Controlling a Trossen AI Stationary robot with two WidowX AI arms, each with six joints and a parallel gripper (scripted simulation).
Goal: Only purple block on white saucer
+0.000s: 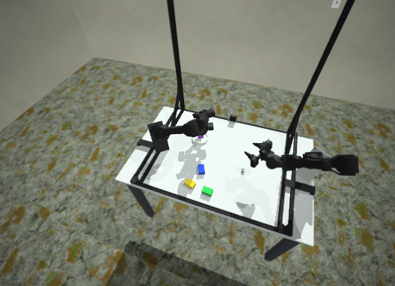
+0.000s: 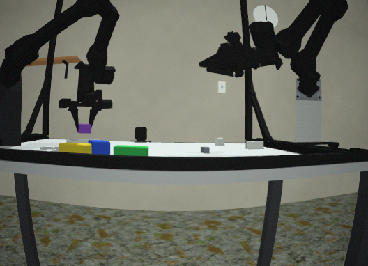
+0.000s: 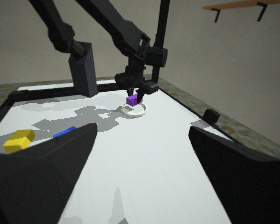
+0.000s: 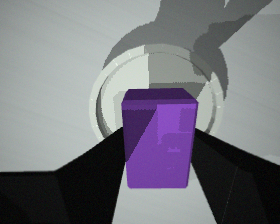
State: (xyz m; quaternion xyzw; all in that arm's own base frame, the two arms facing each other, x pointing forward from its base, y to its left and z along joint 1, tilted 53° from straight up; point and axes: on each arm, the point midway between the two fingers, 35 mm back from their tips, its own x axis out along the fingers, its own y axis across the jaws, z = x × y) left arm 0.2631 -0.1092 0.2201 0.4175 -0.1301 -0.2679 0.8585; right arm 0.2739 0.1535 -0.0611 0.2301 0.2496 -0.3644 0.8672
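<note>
My right hand is 7 cm above the white saucer. Also, from my right hand: purple block: 3 cm below; then blue block: 27 cm ahead, 7 cm to the left, 6 cm below; then yellow block: 38 cm ahead, 6 cm below, 3 cm to the left.
</note>
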